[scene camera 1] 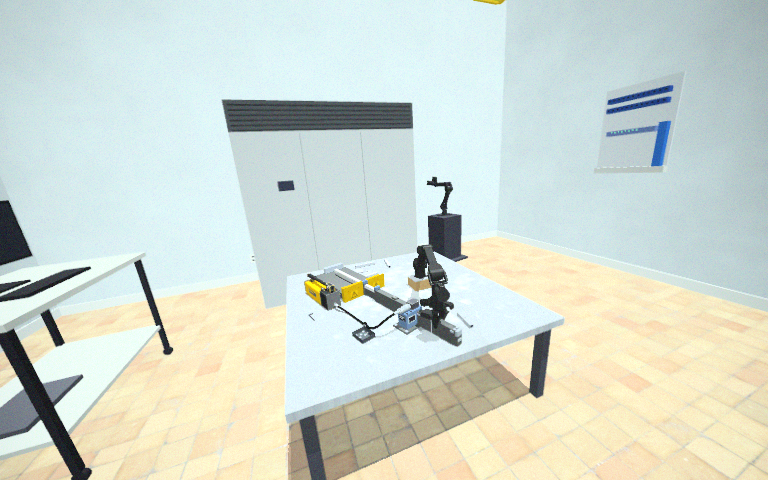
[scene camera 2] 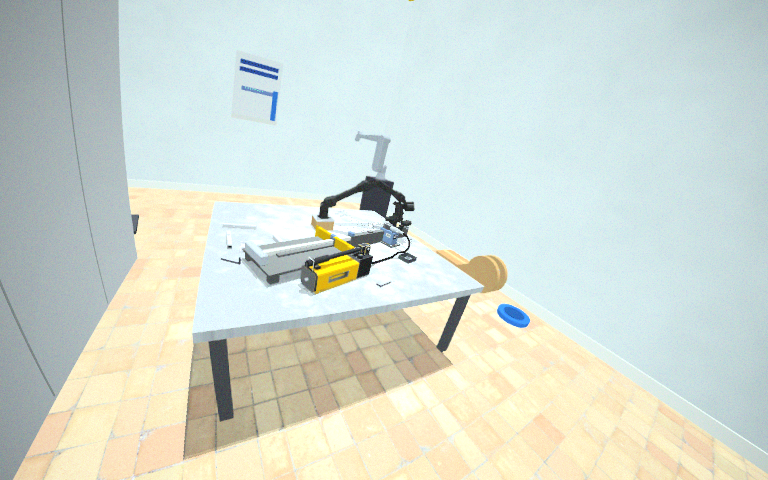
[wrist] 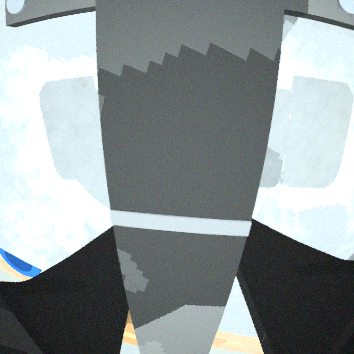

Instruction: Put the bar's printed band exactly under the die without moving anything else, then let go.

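Seen in the pictures: gripper, fingertip midpoint: (scene camera 1: 438, 327); arm's base at its link origin: (scene camera 1: 420, 276) (scene camera 2: 323, 216).
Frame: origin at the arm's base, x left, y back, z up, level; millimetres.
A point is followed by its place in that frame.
Note:
The long dark grey bar (scene camera 1: 451, 332) {x 540, y -273, z -7 mm} (wrist: 187, 140) {x 402, y -271, z 7 mm} lies lengthwise on the table, passing beside or through the small blue press (scene camera 1: 405, 320) {x 340, y -373, z -10 mm} (scene camera 2: 389, 236) {x 282, y -355, z -11 mm}; which one is hidden. The printed band (wrist: 180, 223) {x 421, y -268, z 8 mm} is a thin white stripe across the bar, level with the fingertips in the wrist view. My gripper (scene camera 1: 434, 321) {x 450, y -266, z -32 mm} (scene camera 2: 404, 228) {x 450, y -266, z -32 mm} (wrist: 180, 219) {x 450, y -266, z -32 mm} is shut on the bar, one black finger on each side, at the front side of the press. The press's grey base plate (wrist: 55, 11) {x 362, y -351, z -60 mm} shows at the top of the wrist view. I cannot make out the die or its distance from the band.
A yellow motor unit (scene camera 1: 314, 289) {x -245, y -638, z 11 mm} (scene camera 2: 335, 276) {x -301, y -648, z -16 mm} and yellow guards (scene camera 1: 352, 291) {x -118, y -441, z -15 mm} stand farther back. A black cable runs to a small dark box (scene camera 1: 363, 334) {x 241, y -553, z -67 mm} (scene camera 2: 407, 258) {x 267, y -549, z -69 mm} near the press. A hex key (scene camera 1: 312, 316) {x -64, y -719, z -62 mm} (scene camera 2: 384, 283) {x -80, y -721, z -63 mm} lies on the table. A wooden block (scene camera 1: 417, 284) {x 45, y -64, z -24 mm} supports the arm.

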